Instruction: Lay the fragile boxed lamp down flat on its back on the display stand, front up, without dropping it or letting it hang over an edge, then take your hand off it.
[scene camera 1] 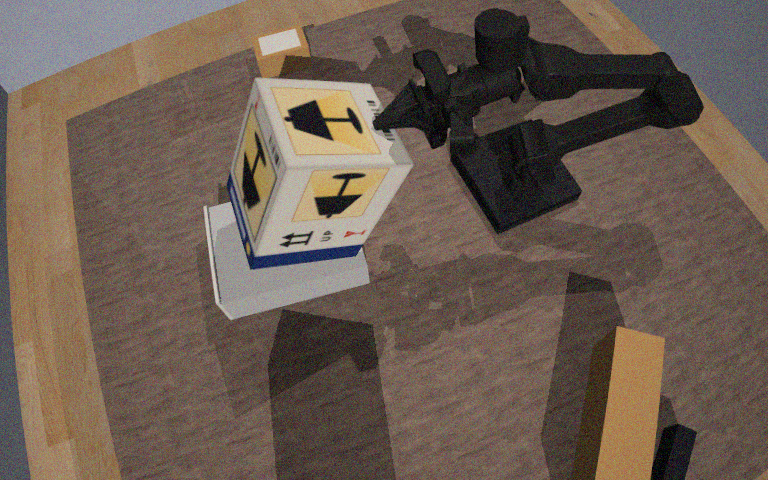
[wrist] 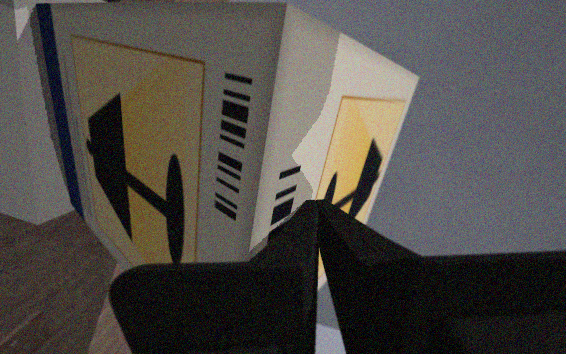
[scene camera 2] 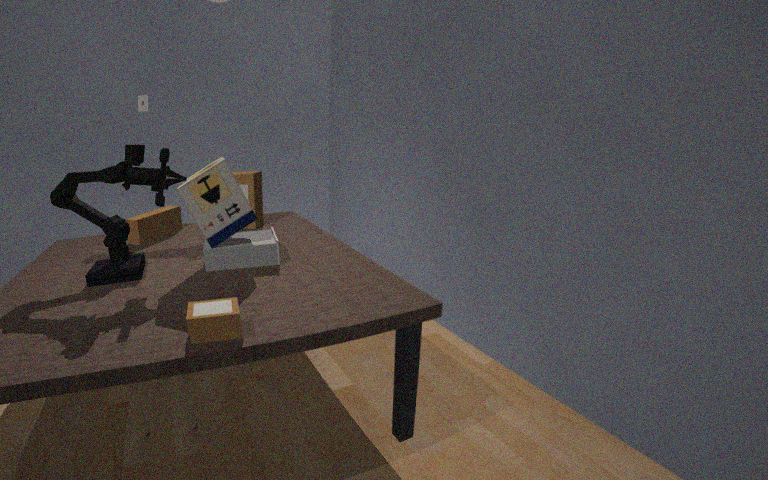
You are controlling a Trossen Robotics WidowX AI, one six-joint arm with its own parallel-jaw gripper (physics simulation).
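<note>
The boxed lamp is a white carton with yellow lamp pictures and a blue band round its base. It is tilted steeply toward the arm, its base raised on the far side and its lower edge at the arm-side part of the display stand. The display stand is a low light-grey block with a thin raised lip on the side away from the arm. My gripper is shut and empty, its fingertips at the carton's upper end by the barcode, apparently touching. The exact contact is hidden.
A small cardboard box with a white label stands near the table's edge in scene camera 2. A long box and a tall box stand behind. A tall orange-brown block rises at lower right in scene camera 1.
</note>
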